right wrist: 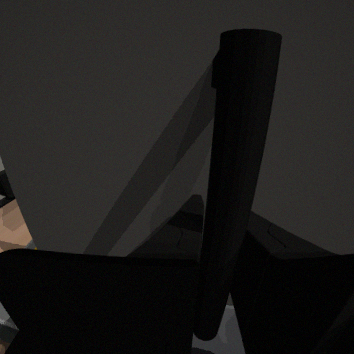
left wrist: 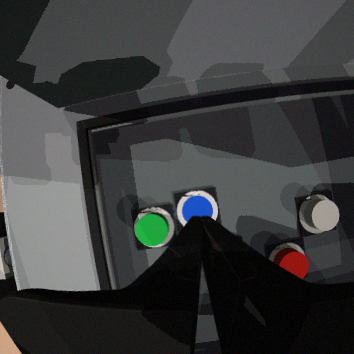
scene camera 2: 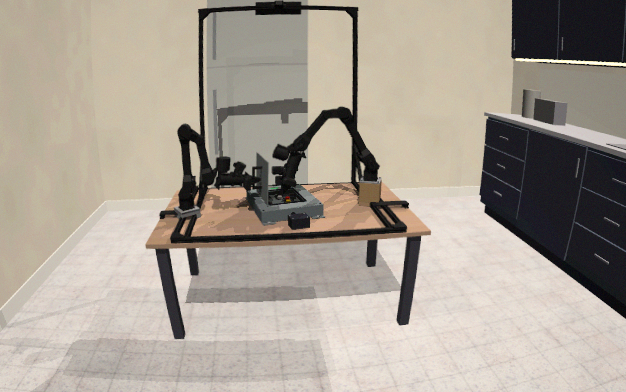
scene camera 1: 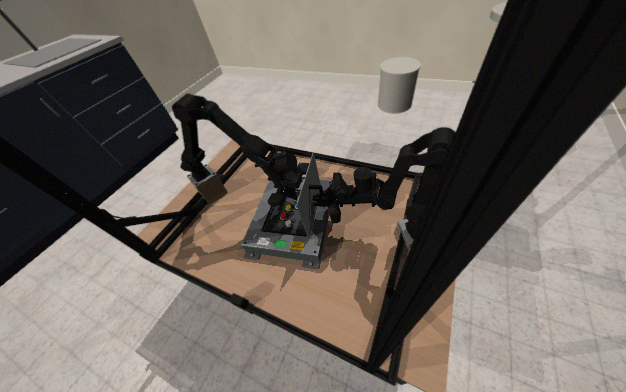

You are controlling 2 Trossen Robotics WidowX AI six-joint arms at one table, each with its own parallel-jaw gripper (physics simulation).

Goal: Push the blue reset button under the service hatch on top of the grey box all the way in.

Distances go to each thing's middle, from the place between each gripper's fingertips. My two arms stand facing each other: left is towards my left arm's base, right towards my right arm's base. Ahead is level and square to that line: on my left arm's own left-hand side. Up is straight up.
My left hand is 40 mm above the green button (left wrist: 151, 229), 30 mm short of it and 10 mm to the right of it. The rest, counted from my left hand: service hatch (scene camera 1: 311, 186): 100 mm to the right, 70 mm above, 30 mm behind; then red button (left wrist: 289, 258): 70 mm behind, 40 mm to the left, 40 mm below; then white button (left wrist: 322, 214): 90 mm behind, 40 mm below.
My right gripper is now right at the service hatch. The rest, counted from my right hand: green button 6 cm ahead, 10 cm to the left, 12 cm below; red button 3 cm behind, 13 cm to the left, 12 cm below; white button 6 cm behind, 10 cm to the left, 12 cm below.
